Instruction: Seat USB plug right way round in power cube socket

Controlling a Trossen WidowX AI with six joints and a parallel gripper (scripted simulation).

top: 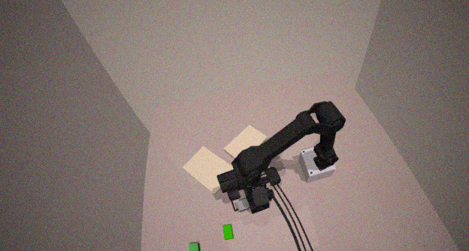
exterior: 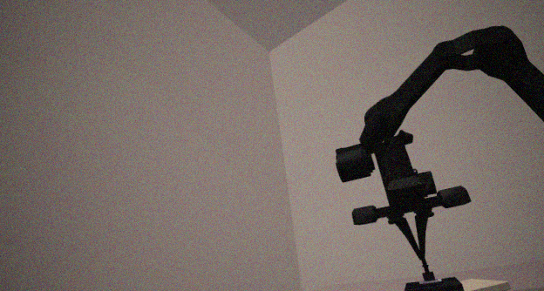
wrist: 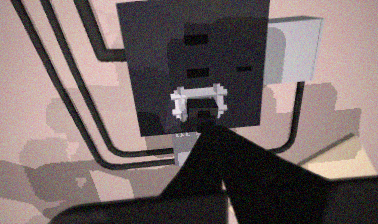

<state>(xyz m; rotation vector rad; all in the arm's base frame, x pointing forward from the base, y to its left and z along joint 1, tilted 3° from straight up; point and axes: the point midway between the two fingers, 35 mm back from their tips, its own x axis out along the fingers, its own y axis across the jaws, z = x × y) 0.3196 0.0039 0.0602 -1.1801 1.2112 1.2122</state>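
The USB plug is 2 cm below my gripper tip.
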